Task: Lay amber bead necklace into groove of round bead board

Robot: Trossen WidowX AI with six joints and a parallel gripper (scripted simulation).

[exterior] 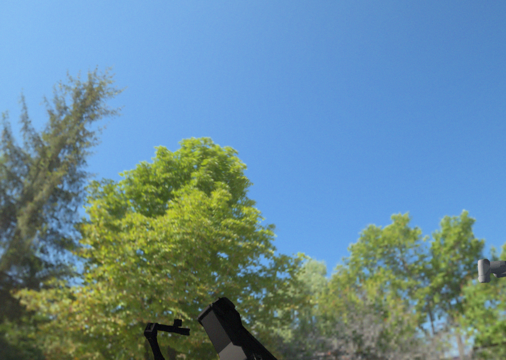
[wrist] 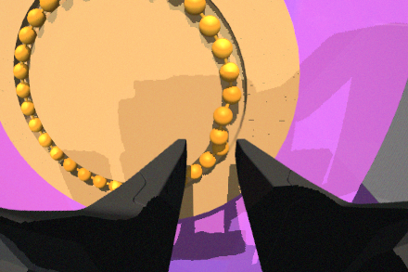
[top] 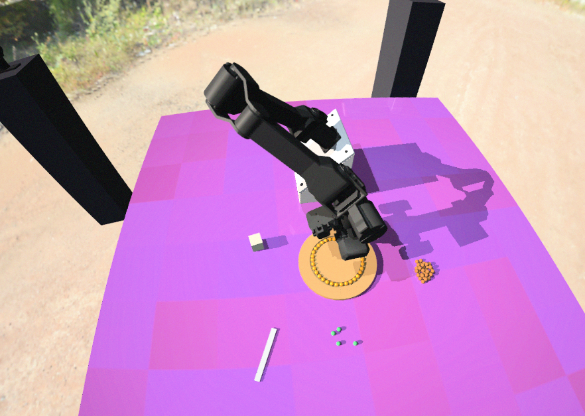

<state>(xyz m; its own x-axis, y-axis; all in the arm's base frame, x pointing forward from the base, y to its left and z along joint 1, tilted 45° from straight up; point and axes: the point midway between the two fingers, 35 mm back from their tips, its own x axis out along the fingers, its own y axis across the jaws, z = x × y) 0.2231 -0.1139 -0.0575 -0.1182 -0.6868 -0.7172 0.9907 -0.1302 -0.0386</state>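
My gripper tip is 50 mm short of the round tan bead board, 20 mm to the left of it and 20 mm above it. From my gripper tip the other things lie so: small cream cube: 50 mm behind, 210 mm to the right, 10 mm below; then white bar: 220 mm ahead, 250 mm to the right, 20 mm below.
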